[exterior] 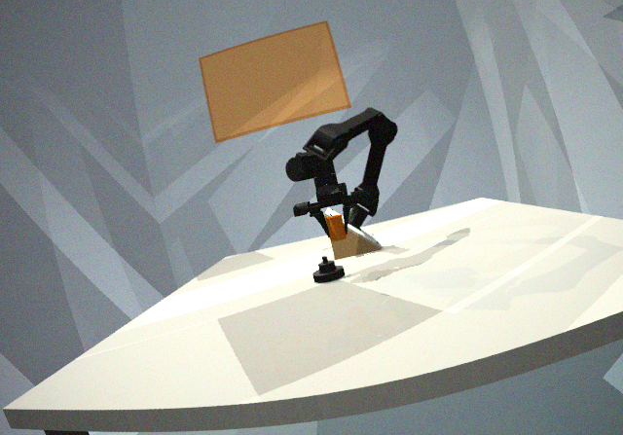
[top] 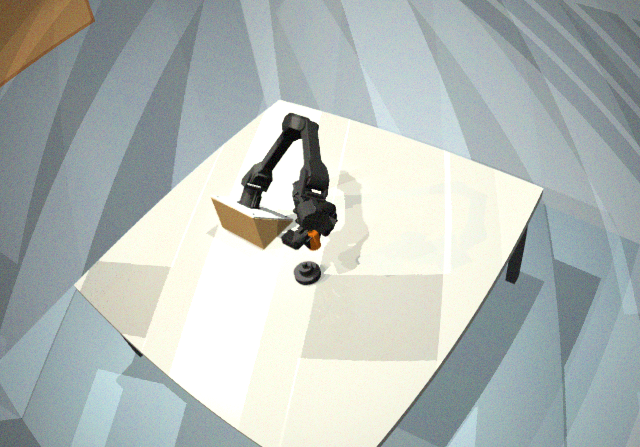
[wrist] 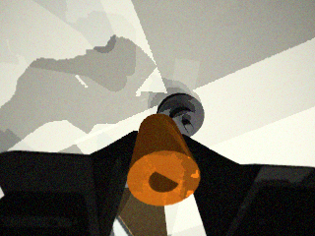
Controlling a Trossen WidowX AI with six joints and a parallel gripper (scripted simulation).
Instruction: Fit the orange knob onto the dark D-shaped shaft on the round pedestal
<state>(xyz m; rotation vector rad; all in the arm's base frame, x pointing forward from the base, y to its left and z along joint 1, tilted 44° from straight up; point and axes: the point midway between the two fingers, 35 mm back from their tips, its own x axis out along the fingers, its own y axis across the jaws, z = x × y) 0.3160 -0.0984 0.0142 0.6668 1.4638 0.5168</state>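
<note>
Now: the round dark pedestal 1 cm behind my gripper tip, 5 cm to the right of it and 8 cm below it. The rest, counted from my gripper tip: orange knob: 2 cm above.
</note>
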